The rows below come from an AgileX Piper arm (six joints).
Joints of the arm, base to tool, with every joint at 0 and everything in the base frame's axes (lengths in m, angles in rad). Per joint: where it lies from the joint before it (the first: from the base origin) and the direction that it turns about. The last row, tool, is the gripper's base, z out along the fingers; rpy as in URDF.
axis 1: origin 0.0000 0.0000 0.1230 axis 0 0 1
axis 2: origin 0.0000 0.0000 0.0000 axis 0 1 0
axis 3: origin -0.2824 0.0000 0.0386 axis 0 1 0
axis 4: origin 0.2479 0.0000 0.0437 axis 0.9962 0 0.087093
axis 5: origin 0.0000 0.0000 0.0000 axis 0 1 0
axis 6: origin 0.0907 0.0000 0.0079 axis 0.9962 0 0.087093
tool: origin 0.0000 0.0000 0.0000 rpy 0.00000 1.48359 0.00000
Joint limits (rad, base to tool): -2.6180..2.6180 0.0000..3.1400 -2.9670..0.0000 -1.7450..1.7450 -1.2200..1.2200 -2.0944..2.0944
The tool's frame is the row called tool.
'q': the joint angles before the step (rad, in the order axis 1, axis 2, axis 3, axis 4, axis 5, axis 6). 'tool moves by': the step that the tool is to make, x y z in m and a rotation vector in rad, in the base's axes. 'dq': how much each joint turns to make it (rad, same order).
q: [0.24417, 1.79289, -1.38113, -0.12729, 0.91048, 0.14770]
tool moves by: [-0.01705, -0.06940, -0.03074, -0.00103, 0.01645, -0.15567]
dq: [-0.18558, -0.05011, 0.19587, -0.00001, -0.13188, -0.01539]
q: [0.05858, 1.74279, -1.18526, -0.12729, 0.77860, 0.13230]
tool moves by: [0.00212, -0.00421, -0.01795, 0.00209, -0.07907, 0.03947]
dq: [-0.01715, 0.01358, 0.07079, 0.00378, -0.16824, -0.04314]
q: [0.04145, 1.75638, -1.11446, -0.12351, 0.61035, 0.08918]
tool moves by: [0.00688, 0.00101, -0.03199, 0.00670, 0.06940, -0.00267]
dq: [0.00001, 0.09114, 0.00159, 0.00996, -0.02388, -0.00067]
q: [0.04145, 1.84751, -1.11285, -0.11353, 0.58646, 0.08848]
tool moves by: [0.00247, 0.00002, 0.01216, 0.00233, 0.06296, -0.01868]
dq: [0.00001, -0.00032, -0.06352, 0.01615, 0.12726, -0.00163]
